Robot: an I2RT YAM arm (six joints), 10 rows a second.
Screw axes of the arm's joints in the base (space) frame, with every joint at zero. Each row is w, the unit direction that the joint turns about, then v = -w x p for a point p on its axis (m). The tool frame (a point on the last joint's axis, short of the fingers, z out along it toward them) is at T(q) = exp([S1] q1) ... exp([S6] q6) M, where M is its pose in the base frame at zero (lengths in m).
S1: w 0 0 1 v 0 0 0
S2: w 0 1 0 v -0.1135 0 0.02
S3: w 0 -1 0 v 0.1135 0 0.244
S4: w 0 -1 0 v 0.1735 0 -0.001
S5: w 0 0 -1 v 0 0.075 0
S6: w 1 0 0 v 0 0.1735 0
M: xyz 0.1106 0 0.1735 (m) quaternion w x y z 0.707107 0 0.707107 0
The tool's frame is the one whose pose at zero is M.
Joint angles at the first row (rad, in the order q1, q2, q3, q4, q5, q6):
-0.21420, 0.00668, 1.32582, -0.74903, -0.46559, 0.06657
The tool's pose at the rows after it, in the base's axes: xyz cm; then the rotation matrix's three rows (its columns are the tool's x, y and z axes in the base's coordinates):
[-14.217 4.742 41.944], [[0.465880 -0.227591 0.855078], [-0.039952 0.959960 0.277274], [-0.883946 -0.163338 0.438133]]
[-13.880 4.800 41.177], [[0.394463 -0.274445 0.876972], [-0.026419 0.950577 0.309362], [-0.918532 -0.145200 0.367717]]
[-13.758 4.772 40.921], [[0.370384 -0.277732 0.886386], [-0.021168 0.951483 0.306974], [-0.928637 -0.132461 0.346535]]
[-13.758 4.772 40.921], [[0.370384 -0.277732 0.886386], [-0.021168 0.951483 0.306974], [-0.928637 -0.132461 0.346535]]
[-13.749 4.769 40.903], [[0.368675 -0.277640 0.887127], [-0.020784 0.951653 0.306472], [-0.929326 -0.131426 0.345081]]
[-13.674 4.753 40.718], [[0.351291 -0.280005 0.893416], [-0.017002 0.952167 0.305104], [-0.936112 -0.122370 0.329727]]
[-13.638 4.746 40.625], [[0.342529 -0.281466 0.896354], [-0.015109 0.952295 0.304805], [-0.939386 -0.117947 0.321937]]
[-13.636 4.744 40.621], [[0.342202 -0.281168 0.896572], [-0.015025 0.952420 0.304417], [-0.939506 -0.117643 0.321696]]
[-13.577 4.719 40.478], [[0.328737 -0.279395 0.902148], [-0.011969 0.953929 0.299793], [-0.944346 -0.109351 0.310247]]
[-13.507 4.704 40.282], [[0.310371 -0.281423 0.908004], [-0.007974 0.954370 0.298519], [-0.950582 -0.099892 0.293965]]
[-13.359 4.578 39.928], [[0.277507 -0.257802 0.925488], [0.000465 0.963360 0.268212], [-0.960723 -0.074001 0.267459]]
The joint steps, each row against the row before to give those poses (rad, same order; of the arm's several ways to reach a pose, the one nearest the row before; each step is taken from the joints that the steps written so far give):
0.00000, -0.00002, -0.00002, -0.05646, -0.00420, 0.00076
-0.00001, 0.00003, 0.00005, -0.07860, -0.04082, -0.00076
0.00002, -0.00001, -0.00039, -0.02632, 0.00039, -0.00001
0.00000, 0.00000, 0.00000, 0.00000, 0.00000, 0.00000
-0.00001, 0.00001, -0.00003, -0.00187, 0.00038, 0.00001
-0.00002, -0.00001, 0.00003, -0.01910, -0.00002, 0.00001
0.00002, 0.00001, 0.00001, -0.00955, -0.00036, -0.00001
0.00002, -0.00002, -0.00003, -0.00037, 0.00040, -0.00001
0.00000, 0.00002, 0.00001, -0.01487, 0.00381, 0.00000
-0.00001, -0.00001, 0.00000, -0.01985, -0.00001, 0.00000
-0.00003, -0.00001, -0.00002, -0.03698, 0.02935, 0.00040

